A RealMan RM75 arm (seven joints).
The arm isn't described. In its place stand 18 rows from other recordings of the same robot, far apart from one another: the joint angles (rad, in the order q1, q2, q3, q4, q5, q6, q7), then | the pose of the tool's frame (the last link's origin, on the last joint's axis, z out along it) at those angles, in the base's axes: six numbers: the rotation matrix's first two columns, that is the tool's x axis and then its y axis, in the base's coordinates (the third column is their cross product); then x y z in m.
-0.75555, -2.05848, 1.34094, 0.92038, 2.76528, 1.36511, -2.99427 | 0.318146 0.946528 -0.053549 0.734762 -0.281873 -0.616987 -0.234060 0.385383 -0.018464
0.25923, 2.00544, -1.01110, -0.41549, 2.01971, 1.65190, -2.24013 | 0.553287 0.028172 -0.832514 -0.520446 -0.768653 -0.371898 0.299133 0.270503 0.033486
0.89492, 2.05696, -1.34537, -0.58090, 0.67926, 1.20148, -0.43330 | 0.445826 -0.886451 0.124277 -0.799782 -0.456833 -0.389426 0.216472 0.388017 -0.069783
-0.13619, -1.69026, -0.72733, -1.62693, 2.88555, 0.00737, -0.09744 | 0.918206 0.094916 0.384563 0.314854 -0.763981 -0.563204 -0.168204 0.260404 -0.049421
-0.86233, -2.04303, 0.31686, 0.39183, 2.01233, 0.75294, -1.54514 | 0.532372 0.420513 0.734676 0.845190 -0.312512 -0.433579 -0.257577 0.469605 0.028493
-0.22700, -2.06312, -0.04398, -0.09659, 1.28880, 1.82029, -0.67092 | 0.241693 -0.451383 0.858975 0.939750 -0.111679 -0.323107 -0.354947 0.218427 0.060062
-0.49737, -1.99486, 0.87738, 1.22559, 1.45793, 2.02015, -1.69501 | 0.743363 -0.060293 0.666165 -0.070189 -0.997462 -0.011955 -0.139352 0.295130 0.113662
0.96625, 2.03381, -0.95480, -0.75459, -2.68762, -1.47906, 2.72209 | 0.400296 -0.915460 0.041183 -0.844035 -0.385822 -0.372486 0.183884 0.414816 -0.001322
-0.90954, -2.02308, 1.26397, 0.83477, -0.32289, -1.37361, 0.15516 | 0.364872 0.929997 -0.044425 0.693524 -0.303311 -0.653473 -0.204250 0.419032 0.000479
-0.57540, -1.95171, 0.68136, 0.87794, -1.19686, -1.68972, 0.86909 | 0.400680 0.762150 0.508511 0.833023 -0.534126 0.144163 -0.232684 0.360537 0.089724
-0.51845, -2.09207, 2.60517, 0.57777, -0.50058, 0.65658, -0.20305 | 0.831540 0.164773 0.530463 0.445830 -0.767617 -0.460434 -0.205930 0.301376 -0.162571
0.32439, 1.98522, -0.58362, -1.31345, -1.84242, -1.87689, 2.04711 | 0.677444 -0.466281 -0.568904 -0.652113 -0.738535 -0.171215 0.248485 0.288229 0.155188
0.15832, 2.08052, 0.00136, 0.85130, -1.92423, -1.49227, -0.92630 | 0.826807 0.367347 -0.425965 -0.317887 -0.319596 -0.892640 0.196989 0.168113 -0.111043
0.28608, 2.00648, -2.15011, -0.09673, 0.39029, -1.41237, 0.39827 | 0.664319 0.047197 -0.745958 -0.687210 -0.353956 -0.634395 0.352825 0.268433 0.004993
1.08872, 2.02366, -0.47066, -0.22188, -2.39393, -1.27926, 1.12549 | 0.966078 0.002217 -0.258242 -0.038046 -0.987830 -0.150810 0.145127 0.415249 -0.061516
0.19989, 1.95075, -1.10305, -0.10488, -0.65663, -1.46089, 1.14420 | 0.148905 -0.147551 -0.977781 -0.959902 -0.259075 -0.107087 0.388603 0.243131 0.051354
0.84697, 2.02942, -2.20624, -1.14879, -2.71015, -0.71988, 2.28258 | 0.755786 0.430373 0.493524 0.615867 -0.723249 -0.312441 0.086268 0.371944 -0.129753
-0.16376, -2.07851, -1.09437, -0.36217, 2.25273, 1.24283, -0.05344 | 0.644649 -0.140641 0.751431 0.759098 0.234175 -0.607398 -0.375916 0.265500 0.027857
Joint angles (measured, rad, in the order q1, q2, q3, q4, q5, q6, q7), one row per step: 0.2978 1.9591 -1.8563 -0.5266 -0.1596 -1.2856 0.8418; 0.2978 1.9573 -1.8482 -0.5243 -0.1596 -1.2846 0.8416; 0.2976 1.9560 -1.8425 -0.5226 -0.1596 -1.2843 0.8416; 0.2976 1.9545 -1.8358 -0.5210 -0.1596 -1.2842 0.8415; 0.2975 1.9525 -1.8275 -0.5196 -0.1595 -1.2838 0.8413; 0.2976 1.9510 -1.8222 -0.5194 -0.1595 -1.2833 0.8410; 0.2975 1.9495 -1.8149 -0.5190 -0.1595 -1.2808 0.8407; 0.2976 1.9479 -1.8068 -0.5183 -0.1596 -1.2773 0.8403; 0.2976 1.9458 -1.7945 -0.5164 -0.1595 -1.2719 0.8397; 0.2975 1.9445 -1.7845 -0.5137 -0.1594 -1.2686 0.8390; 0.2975 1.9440 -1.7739 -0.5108 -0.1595 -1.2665 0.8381; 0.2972 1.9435 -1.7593 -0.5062 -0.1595 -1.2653 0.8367; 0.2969 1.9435 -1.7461 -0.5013 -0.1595 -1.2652 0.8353; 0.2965 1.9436 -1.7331 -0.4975 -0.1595 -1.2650 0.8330; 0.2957 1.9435 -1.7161 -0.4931 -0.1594 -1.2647 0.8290
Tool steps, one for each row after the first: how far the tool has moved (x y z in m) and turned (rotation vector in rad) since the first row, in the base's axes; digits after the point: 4 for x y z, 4 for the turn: 0.0016 0.0009 0.0021 0.0071 -0.0010 -0.0059; 0.0028 0.0015 0.0037 0.0120 -0.0014 -0.0100; 0.0039 0.0022 0.0055 0.0180 -0.0017 -0.0140; 0.0053 0.0031 0.0079 0.0257 -0.0021 -0.0188; 0.0060 0.0038 0.0095 0.0309 -0.0026 -0.0213; 0.0072 0.0048 0.0114 0.0375 -0.0035 -0.0265; 0.0086 0.0059 0.0135 0.0447 -0.0050 -0.0330; 0.0109 0.0075 0.0165 0.0553 -0.0070 -0.0439; 0.0129 0.0086 0.0188 0.0638 -0.0083 -0.0530; 0.0146 0.0095 0.0210 0.0726 -0.0084 -0.0611; 0.0171 0.0105 0.0240 0.0850 -0.0078 -0.0718; 0.0194 0.0112 0.0266 0.0960 -0.0067 -0.0812; 0.0213 0.0119 0.0291 0.1076 -0.0060 -0.0896; 0.0239 0.0127 0.0325 0.1236 -0.0057 -0.1002
